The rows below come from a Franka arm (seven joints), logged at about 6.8 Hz.
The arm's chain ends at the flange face. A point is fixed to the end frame.
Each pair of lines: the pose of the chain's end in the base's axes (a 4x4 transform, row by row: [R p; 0 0 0 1], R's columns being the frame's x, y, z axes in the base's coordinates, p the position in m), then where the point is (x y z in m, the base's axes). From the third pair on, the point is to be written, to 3 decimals.
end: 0.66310, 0.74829, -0.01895, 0.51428; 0.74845, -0.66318, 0.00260, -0.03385; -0.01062, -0.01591, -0.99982, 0.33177; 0, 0, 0, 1
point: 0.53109 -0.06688 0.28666
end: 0.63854, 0.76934, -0.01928, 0.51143; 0.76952, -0.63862, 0.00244, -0.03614; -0.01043, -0.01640, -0.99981, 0.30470; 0, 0, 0, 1
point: 0.52928 -0.06859 0.25957
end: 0.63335, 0.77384, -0.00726, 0.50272; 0.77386, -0.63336, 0.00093, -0.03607; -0.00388, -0.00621, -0.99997, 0.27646; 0, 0, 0, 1
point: 0.521 -0.068 0.232
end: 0.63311, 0.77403, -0.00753, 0.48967; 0.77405, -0.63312, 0.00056, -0.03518; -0.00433, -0.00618, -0.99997, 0.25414; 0, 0, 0, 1
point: 0.508 -0.068 0.209
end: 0.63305, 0.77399, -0.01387, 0.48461; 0.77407, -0.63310, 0.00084, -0.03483; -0.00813, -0.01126, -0.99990, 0.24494; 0, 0, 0, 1
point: 0.503 -0.067 0.200
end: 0.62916, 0.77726, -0.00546, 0.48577; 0.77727, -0.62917, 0.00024, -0.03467; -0.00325, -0.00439, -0.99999, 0.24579; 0, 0, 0, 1
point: 0.505 -0.067 0.201
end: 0.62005, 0.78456, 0.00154, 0.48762; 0.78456, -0.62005, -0.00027, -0.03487; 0.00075, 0.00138, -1.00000, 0.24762; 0, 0, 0, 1
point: 0.507 -0.067 0.203
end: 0.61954, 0.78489, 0.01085, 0.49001; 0.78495, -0.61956, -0.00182, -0.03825; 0.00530, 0.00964, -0.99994, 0.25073; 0, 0, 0, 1
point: 0.510 -0.070 0.206
